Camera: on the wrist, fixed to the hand. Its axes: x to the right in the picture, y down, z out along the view.
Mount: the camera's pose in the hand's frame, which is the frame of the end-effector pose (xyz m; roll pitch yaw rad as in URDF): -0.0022 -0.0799 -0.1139 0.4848 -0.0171 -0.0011
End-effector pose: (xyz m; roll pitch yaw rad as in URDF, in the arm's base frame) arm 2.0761 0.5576 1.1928 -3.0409 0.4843 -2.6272
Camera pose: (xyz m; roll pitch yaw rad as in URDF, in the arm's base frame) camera 2.0621 0.4715 1.3012 -2.5546 0.5012 -2.6240
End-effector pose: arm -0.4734 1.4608 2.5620 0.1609 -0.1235 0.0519
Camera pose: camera -0.4570 1.4009 2.4375 0.6462 -0.1402 0.0480
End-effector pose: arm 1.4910 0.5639 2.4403 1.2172 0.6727 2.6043
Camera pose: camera 1.5132 0.4585 2.3522 1.6890 0.6677 2.5834
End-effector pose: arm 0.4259 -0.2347 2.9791 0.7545 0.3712 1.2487
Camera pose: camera 0.3907 -0.2778 2.8516 1.2345 0.3595 1.2353
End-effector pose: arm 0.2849 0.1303 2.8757 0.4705 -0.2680 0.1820
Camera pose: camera 0.3222 0.1173 2.7423 0.9578 -0.2827 0.1729
